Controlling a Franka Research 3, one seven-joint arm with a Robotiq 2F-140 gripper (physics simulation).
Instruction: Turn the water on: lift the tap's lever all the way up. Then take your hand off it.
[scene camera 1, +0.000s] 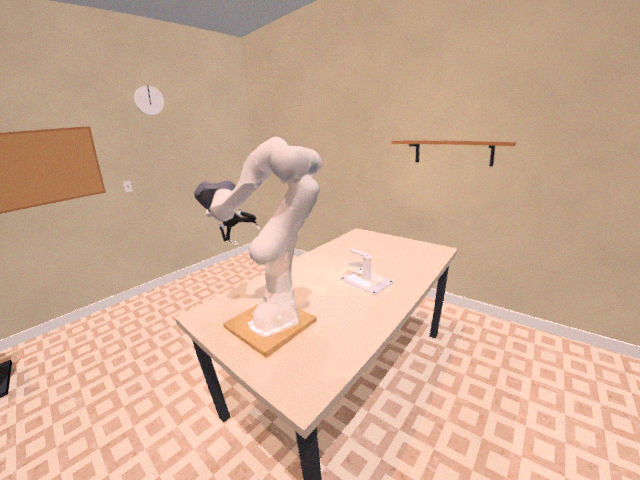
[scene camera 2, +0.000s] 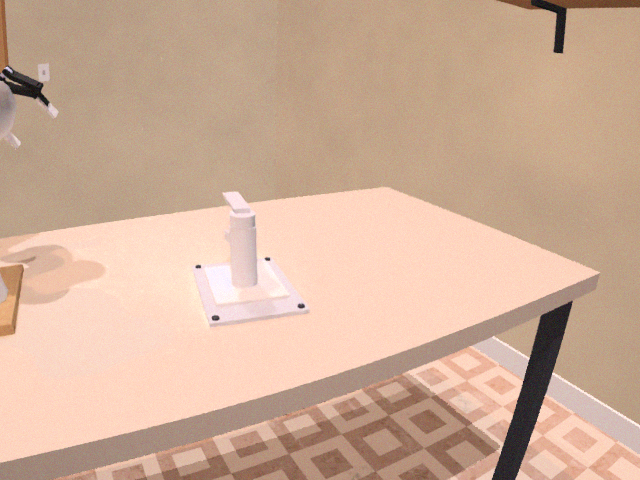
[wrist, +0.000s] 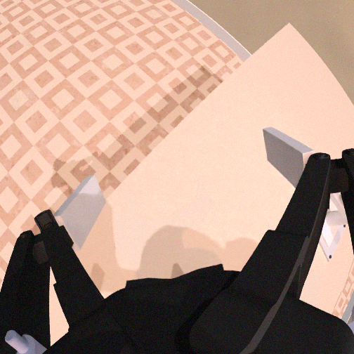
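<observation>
A white tap (scene camera 1: 367, 267) (scene camera 2: 244, 253) stands upright on a pale base plate (scene camera 1: 375, 289) (scene camera 2: 258, 313). Its flat lever (scene camera 1: 359, 253) (scene camera 2: 236, 202) sits on top, above the short spout, with its free end tilted slightly upward. My gripper (scene camera 1: 247, 234) (scene camera 2: 34, 125) (wrist: 179, 166) is open and empty. It is in the air, high and well away from the tap, and touches nothing. In the wrist view, part of the tap (wrist: 336, 217) shows at the right edge behind the right finger; its lever cannot be made out there.
The tap stands on a light table (scene camera 1: 341, 330) (scene camera 2: 361, 258) (wrist: 200, 175) with dark legs. The arm's base is on a wooden board (scene camera 1: 266, 345) nearer one end of the table. A wall shelf (scene camera 1: 453, 142) hangs beyond the far end, well above the table.
</observation>
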